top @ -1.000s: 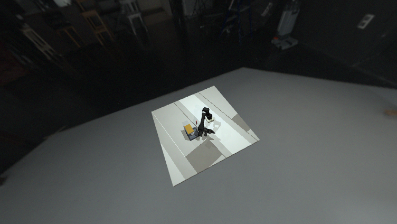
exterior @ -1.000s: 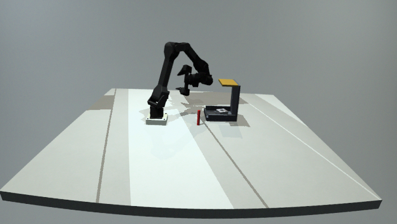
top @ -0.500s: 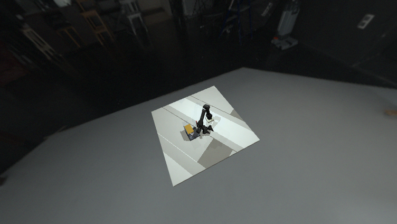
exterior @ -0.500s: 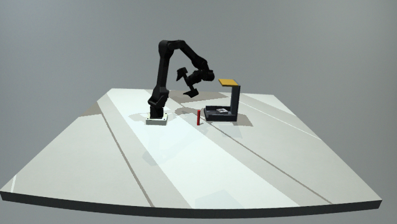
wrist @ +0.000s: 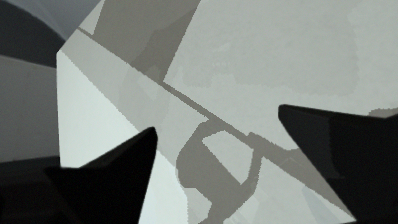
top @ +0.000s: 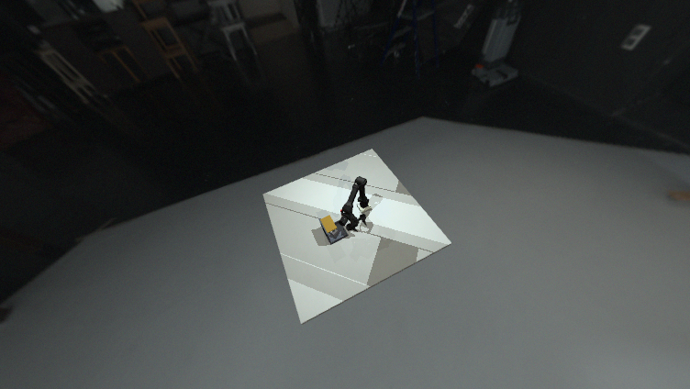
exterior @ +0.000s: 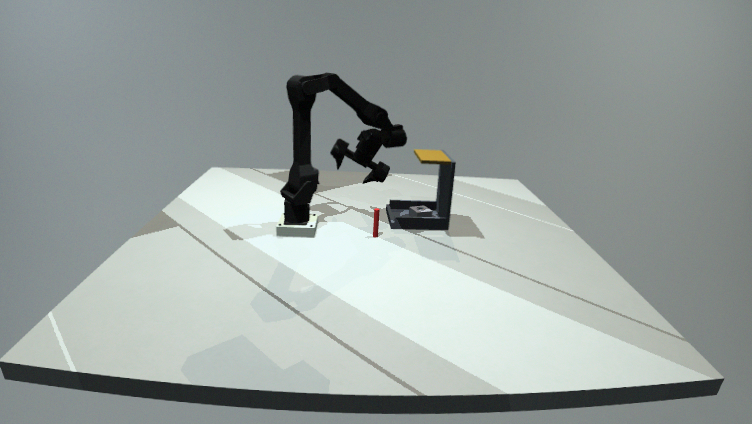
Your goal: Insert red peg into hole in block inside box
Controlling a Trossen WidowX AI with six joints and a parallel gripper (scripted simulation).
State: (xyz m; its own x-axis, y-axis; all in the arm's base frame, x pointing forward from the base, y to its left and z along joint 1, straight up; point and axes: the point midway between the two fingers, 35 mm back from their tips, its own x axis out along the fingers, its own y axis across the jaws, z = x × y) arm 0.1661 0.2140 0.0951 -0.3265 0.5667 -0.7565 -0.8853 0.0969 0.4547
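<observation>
The red peg lies 270 mm to the right of my gripper tip, 70 mm ahead of it and 60 mm below it. The rest, counted from my gripper tip: dark back wall (280 mm ahead, 130 mm to the right, 10 mm above); then yellow roof (230 mm ahead, 130 mm to the right, 100 mm above).
</observation>
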